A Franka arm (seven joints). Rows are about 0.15 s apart.
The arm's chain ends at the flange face. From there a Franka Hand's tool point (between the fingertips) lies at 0.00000 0.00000 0.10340 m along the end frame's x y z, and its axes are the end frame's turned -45 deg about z.
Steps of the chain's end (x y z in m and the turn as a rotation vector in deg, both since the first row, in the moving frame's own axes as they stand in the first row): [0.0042 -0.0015 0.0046 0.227 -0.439 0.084]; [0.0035 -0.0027 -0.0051 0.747 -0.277 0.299]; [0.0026 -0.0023 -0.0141 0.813 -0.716 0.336]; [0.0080 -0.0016 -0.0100 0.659 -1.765 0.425]
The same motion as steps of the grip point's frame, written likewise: [0.0038 0.0011 0.0046 0.471 -0.150 0.084]; [0.0050 -0.0007 -0.0051 0.724 0.332 0.299]; [0.0036 -0.0017 -0.0141 1.081 0.069 0.336]; [0.0054 0.0014 -0.0101 1.714 -0.782 0.425]
